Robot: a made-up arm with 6 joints. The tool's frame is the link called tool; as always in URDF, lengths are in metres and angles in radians. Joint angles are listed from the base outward. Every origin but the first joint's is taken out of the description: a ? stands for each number. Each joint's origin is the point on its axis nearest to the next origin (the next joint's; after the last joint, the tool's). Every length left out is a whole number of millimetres.
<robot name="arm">
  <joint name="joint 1" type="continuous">
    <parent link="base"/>
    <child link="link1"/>
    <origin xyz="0.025 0.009 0.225" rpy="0 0 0"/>
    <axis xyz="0 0 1"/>
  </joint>
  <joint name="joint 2" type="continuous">
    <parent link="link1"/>
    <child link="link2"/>
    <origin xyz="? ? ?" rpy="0 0 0"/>
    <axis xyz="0 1 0"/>
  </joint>
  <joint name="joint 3" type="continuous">
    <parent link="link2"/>
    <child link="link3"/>
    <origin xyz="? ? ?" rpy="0 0 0"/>
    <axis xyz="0 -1 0"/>
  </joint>
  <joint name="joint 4" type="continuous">
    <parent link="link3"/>
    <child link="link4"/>
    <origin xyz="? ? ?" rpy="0 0 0"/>
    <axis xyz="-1 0 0"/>
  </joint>
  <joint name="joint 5" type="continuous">
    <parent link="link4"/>
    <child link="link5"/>
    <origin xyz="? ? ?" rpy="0 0 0"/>
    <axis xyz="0 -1 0"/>
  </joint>
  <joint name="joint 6" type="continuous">
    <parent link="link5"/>
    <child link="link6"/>
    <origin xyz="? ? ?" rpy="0 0 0"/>
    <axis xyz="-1 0 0"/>
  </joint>
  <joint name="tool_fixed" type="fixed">
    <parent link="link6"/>
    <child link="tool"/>
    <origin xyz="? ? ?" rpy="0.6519 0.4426 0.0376"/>
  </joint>
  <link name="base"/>
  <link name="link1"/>
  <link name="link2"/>
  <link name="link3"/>
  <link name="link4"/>
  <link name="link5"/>
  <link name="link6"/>
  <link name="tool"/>
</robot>
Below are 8 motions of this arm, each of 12 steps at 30 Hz.
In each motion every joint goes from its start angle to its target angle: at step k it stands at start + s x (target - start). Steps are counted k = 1, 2, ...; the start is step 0. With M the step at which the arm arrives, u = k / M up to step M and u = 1 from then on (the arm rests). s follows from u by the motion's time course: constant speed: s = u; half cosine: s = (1 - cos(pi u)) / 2; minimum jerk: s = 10 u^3 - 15 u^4 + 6 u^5.
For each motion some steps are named. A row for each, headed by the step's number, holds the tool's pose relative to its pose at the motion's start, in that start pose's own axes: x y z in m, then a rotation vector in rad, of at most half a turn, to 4 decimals.
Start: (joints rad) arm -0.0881 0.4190 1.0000 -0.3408 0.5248 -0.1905
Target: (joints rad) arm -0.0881 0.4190 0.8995 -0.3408 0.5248 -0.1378
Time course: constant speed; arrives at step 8
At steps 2, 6, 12:
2: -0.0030 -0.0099 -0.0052 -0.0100 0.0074 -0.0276
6: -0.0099 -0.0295 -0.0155 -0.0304 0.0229 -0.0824
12: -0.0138 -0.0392 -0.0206 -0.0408 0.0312 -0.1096

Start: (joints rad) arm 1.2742 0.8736 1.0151 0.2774 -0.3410 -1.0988
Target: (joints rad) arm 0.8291 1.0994 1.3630 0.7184 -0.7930 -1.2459
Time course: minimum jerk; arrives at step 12
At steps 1, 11, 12:
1: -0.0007 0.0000 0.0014 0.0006 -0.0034 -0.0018
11: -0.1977 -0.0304 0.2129 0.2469 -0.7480 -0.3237
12: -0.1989 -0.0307 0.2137 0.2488 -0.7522 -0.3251

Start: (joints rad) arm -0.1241 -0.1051 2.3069 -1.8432 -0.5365 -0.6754
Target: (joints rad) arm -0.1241 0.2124 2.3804 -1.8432 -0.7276 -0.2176
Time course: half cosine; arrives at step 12
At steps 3, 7, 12:
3: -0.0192 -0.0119 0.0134 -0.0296 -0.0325 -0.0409
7: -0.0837 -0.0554 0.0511 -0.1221 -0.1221 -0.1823
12: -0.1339 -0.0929 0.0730 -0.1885 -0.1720 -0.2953

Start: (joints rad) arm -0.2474 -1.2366 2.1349 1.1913 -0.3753 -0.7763
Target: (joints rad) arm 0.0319 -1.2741 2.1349 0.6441 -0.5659 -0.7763
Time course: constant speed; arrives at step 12
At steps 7, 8, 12:
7: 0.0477 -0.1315 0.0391 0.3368 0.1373 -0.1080
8: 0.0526 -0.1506 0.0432 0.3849 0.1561 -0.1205
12: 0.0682 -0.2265 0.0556 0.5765 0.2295 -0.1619

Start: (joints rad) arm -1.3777 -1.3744 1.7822 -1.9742 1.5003 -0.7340
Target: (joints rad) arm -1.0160 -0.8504 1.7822 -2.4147 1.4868 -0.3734
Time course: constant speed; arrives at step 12
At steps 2, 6, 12:
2: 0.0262 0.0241 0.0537 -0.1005 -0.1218 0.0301
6: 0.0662 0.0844 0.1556 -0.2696 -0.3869 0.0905
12: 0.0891 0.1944 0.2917 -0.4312 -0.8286 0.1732

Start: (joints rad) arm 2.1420 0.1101 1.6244 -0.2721 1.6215 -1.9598
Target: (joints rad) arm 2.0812 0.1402 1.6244 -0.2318 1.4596 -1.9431
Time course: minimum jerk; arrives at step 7
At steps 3, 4, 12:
3: -0.0026 0.0029 0.0011 0.0253 -0.0388 -0.0649
4: -0.0044 0.0052 0.0018 0.0422 -0.0668 -0.1121
12: -0.0069 0.0084 0.0029 0.0639 -0.1059 -0.1785

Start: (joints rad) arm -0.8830 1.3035 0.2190 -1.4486 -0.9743 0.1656
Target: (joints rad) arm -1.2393 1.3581 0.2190 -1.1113 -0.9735 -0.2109
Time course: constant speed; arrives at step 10
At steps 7, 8, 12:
7: -0.1023 -0.0411 0.0438 0.2966 -0.0364 0.1348
8: -0.1158 -0.0494 0.0494 0.3397 -0.0397 0.1553
12: -0.1417 -0.0675 0.0600 0.4263 -0.0451 0.1969

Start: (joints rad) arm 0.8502 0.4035 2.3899 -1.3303 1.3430 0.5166
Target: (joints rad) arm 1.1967 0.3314 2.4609 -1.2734 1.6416 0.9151
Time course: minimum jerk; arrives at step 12
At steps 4, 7, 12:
4: 0.0045 0.0152 -0.0060 -0.0083 -0.1105 -0.0517
7: 0.0203 0.0461 -0.0111 -0.0258 -0.3397 -0.1954
12: 0.0376 0.0677 -0.0076 -0.0381 -0.5108 -0.3391

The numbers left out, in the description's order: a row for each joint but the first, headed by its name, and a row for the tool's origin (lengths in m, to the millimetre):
joint 2: -0.002 -0.008 0
joint 3: 0.017 0 0.259
joint 4: 0.436 0 -0.021
joint 5: 0 -0.134 -0.019
joint 6: 0.022 0 -0.026
tool: 0 0.025 0.025

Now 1 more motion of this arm.
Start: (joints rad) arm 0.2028 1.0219 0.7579 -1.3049 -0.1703 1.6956
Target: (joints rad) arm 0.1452 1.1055 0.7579 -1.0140 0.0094 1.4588
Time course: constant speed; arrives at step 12
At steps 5, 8, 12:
5: 0.0144 -0.0362 -0.0109 0.0281 0.0028 -0.0982
8: 0.0217 -0.0578 -0.0171 0.0433 -0.0019 -0.1535
12: 0.0299 -0.0864 -0.0250 0.0609 -0.0153 -0.2222

